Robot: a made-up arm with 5 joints. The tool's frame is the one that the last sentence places. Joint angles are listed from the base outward.
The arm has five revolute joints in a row. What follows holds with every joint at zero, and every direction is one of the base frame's.
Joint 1 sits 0.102 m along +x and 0.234 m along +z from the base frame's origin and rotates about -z.
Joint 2 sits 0.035 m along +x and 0.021 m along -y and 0.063 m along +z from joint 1 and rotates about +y.
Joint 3 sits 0.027 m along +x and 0.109 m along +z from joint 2 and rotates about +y.
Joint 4 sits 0.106 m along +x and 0.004 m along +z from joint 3 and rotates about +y.
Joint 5 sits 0.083 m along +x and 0.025 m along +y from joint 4 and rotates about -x.
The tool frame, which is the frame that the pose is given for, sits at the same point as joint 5; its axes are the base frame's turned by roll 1.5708, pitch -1.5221 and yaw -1.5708 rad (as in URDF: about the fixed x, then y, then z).
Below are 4 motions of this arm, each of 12 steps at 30 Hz.
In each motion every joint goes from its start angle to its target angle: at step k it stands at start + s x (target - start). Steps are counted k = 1, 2, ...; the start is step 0. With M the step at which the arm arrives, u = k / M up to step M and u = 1 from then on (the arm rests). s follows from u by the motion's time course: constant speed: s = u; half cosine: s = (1 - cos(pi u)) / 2; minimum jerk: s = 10 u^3 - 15 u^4 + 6 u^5.
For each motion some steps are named. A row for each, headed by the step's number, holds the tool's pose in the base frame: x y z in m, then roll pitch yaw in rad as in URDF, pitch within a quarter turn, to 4 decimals.
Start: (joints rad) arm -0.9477 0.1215 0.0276 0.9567 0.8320
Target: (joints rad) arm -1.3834 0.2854 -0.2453 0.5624 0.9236
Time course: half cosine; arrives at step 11
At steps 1, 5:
1: 0.2248 0.1811 0.3164 -0.3489 -0.3295 1.8003
5: 0.1999 0.2196 0.3275 -0.5358 -0.4425 2.0805

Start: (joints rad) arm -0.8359 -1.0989 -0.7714 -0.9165 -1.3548
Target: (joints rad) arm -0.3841 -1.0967 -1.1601 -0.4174 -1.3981
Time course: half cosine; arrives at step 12
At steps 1, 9, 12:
1: -0.0114 -0.1176 0.4995 -1.9321 0.1560 -0.8012
9: -0.0708 -0.0791 0.4903 -2.0250 0.1173 -1.1776
12: -0.0794 -0.0690 0.4877 -2.0413 0.1106 -1.2428

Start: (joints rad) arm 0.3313 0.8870 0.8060 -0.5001 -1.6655
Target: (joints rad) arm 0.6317 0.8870 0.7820 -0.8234 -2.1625
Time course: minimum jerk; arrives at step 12
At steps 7, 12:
7: 0.2565 -0.0854 0.1708 0.5527 0.2595 -2.4925
12: 0.2538 -0.1061 0.1769 0.6179 0.4075 -2.7112

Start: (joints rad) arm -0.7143 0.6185 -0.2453 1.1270 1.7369
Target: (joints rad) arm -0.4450 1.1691 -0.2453 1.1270 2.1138
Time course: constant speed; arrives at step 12
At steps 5, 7, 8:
5: 0.2737 0.1228 0.2101 0.1530 -0.0429 2.4441
7: 0.2716 0.1104 0.1944 0.2370 -0.0821 2.4555
8: 0.2699 0.1041 0.1868 0.2776 -0.1055 2.4595

